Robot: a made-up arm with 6 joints.
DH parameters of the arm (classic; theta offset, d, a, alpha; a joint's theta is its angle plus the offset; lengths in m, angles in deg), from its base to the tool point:
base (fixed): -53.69 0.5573 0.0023 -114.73
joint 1: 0 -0.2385 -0.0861 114.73
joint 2: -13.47 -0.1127 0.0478 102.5
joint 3: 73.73 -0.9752 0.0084 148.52
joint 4: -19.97 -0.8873 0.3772 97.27
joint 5: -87.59 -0.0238 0.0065 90
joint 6: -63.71 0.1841 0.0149 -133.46
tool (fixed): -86.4 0.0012 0 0
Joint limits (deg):
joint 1: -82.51..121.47
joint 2: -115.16..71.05
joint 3: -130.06..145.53
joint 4: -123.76..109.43
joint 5: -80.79..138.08
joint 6: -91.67..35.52
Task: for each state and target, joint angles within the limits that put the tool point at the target. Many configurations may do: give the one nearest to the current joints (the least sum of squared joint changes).
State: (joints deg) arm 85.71 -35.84 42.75 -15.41 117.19 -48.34
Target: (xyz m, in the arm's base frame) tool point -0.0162 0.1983 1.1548
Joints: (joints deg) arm 57.20 -7.87 38.42 29.76 108.29 -48.57
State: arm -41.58 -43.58 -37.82 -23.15 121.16 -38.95
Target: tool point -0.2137 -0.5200 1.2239
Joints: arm -16.27 -19.89 -75.81 5.48 124.54 -38.55
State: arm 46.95 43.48 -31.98 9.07 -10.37 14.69
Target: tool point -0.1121 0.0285 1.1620
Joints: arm 36.85 33.65 -15.49 -1.01 -18.42 14.73
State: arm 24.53 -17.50 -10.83 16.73 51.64 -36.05
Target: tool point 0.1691 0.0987 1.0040
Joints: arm 40.77 -41.81 6.75 8.84 42.49 -36.85
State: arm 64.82 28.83 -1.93 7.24 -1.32 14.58
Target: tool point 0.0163 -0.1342 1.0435
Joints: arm 65.35 17.21 -8.61 30.59 -8.12 12.96
